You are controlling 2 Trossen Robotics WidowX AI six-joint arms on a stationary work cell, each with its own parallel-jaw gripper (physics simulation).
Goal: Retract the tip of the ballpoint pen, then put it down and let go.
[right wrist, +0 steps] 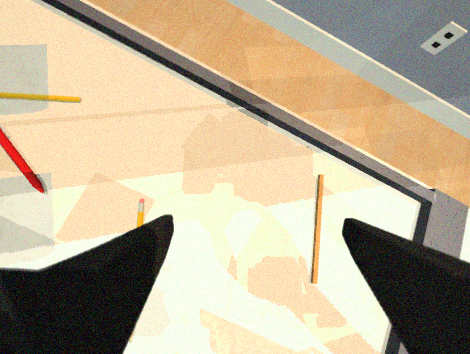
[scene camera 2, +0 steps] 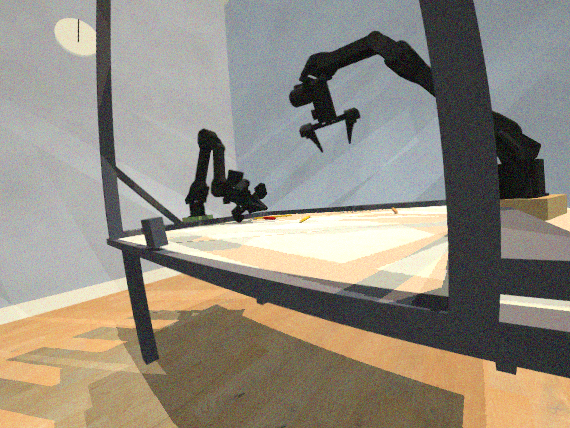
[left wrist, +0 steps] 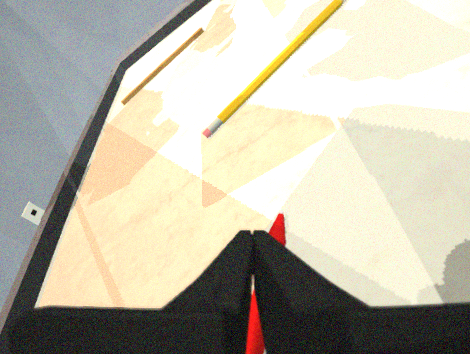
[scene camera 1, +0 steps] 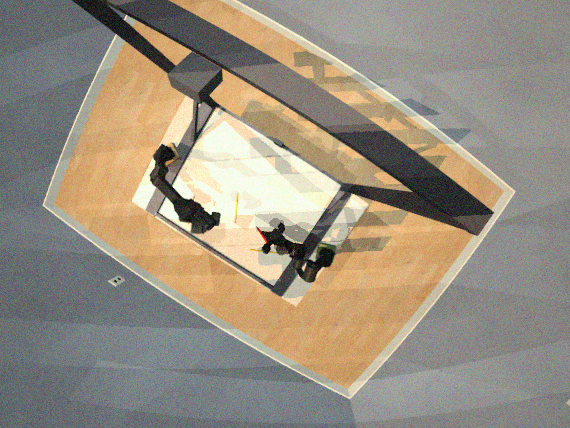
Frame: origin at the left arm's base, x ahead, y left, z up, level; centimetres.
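Where they show: left gripper, between the fingertips: (scene camera 2: 267,208) (left wrist: 251,241) (scene camera 1: 261,231); right gripper, between the fingertips: (right wrist: 257,224) (scene camera 2: 336,147); left arm's base, origin of its link: (scene camera 1: 326,253); right arm's base, origin of its link: (scene camera 2: 519,197) (scene camera 1: 168,154).
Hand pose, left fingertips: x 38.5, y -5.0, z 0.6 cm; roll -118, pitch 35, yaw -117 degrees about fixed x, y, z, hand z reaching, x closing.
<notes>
Things, the pixels of their top centre, and the offset from my left fingertips. Level surfaces: height alone.
- red ballpoint pen, centre of its top: (right wrist: 12,154) (scene camera 2: 269,216) (scene camera 1: 262,236) dx -0.8, dy +3.4, dz -3.2 cm
- pale table top, height of its surface: dz -4.5 cm
- yellow pencil, centre of its top: (left wrist: 277,54) (right wrist: 135,268) (scene camera 2: 304,217) (scene camera 1: 236,206) dx +17.3, dy -10.3, dz -3.6 cm
- thin brown stick, centre of its top: (left wrist: 160,64) (right wrist: 318,226) (scene camera 2: 394,209) dx +44.3, dy -2.6, dz -3.8 cm
- short yellow piece, centre of its top: (right wrist: 7,94) (scene camera 1: 265,251) dx -4.2, dy +12.2, dz -3.8 cm
The red ballpoint pen (scene camera 1: 260,234) (scene camera 2: 269,217) lies low on the pale table top (scene camera 1: 262,170) (scene camera 2: 326,246). In the left wrist view its pointed end (left wrist: 278,228) sticks out just right of the fingertips, and its body shows through the slit behind them. My left gripper (scene camera 1: 267,241) (scene camera 2: 258,207) (left wrist: 251,241) is down at the table over the pen with its fingers shut together, and nothing is gripped between them. My right gripper (scene camera 1: 215,219) (scene camera 2: 334,142) (right wrist: 257,224) hangs open and empty high above the table.
A yellow pencil (scene camera 1: 237,206) (scene camera 2: 304,219) (left wrist: 276,64) (right wrist: 140,212) with a pink eraser lies beyond the pen. A thin brown stick (scene camera 2: 394,210) (left wrist: 162,66) (right wrist: 317,228) lies near the table's dark edge. A short yellow piece (scene camera 1: 258,250) (right wrist: 69,99) lies beside the left gripper. A dark frame post (scene camera 2: 466,170) stands at the right.
</notes>
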